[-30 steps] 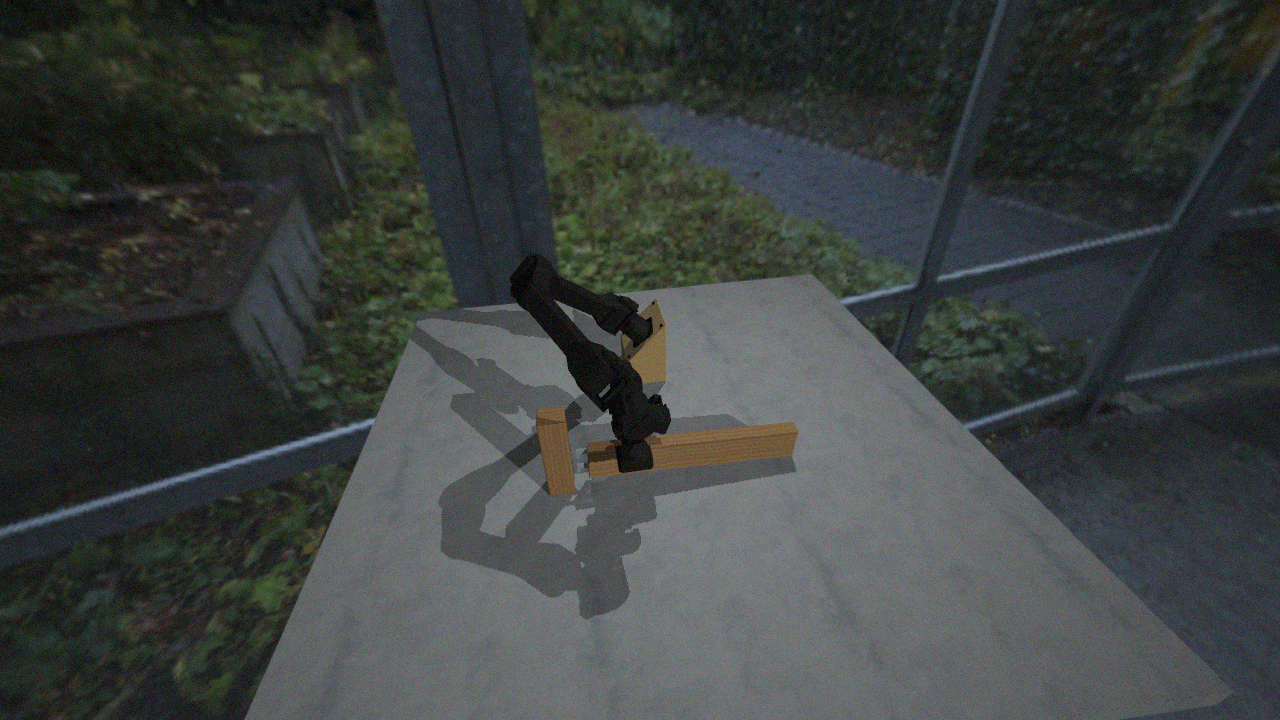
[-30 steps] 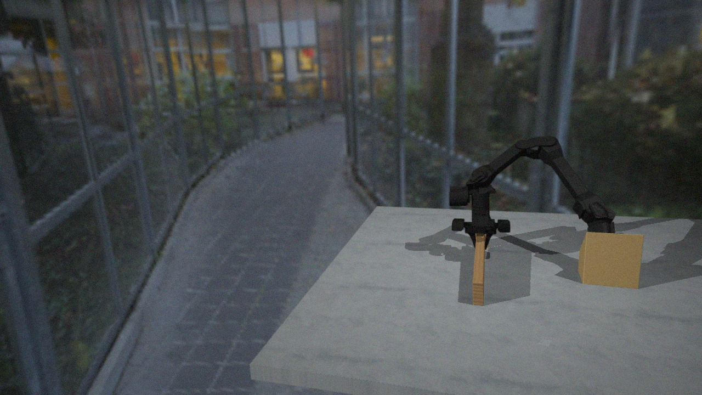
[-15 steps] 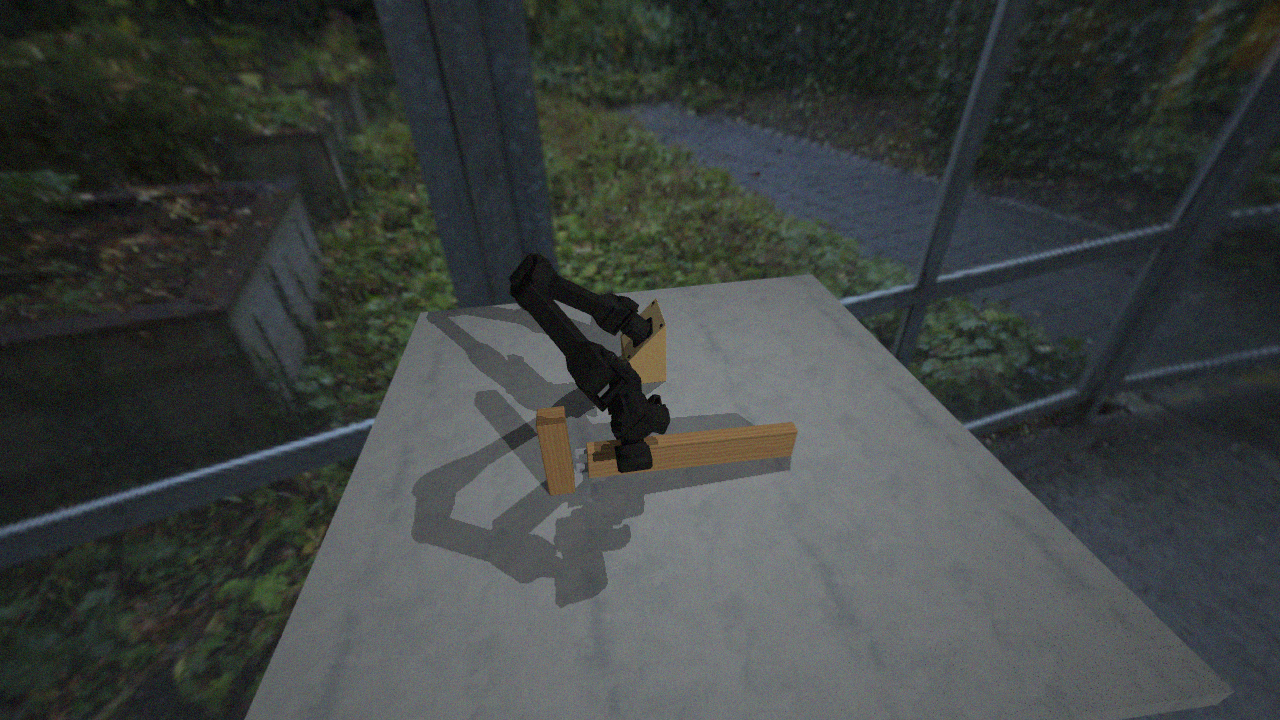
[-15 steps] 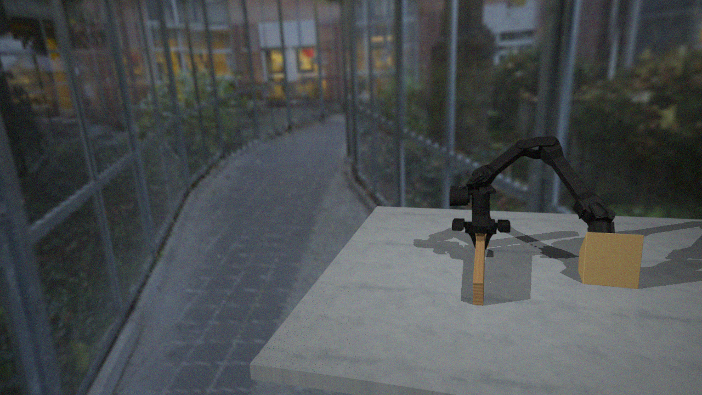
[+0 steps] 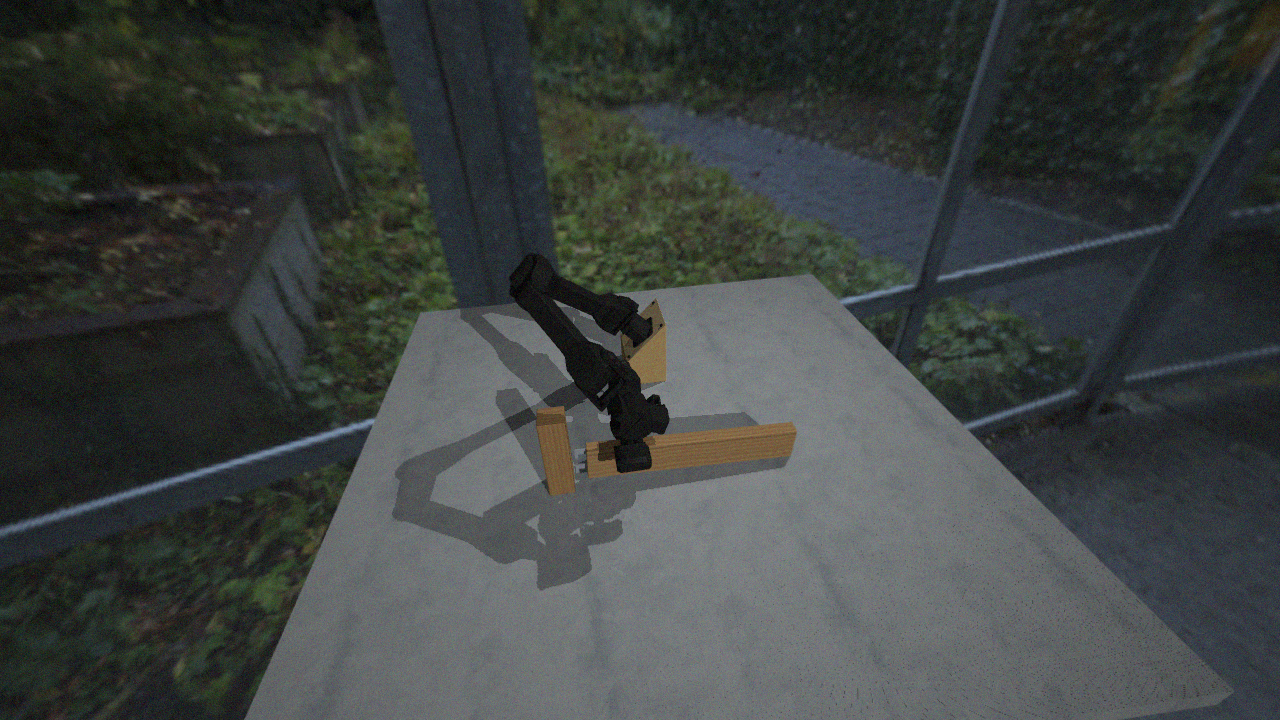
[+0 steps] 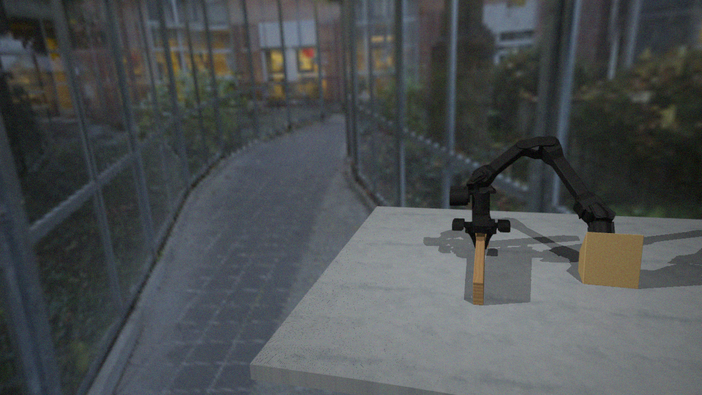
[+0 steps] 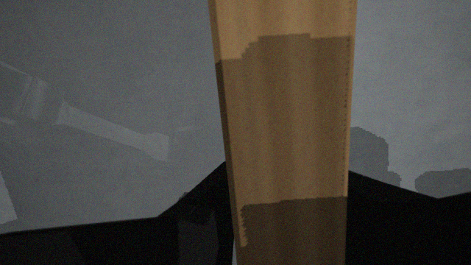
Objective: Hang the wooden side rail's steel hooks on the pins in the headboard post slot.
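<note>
Now: gripper tip 13 cm to the left of the wooden headboard post, 4 cm below it and 2 cm short of it.
</note>
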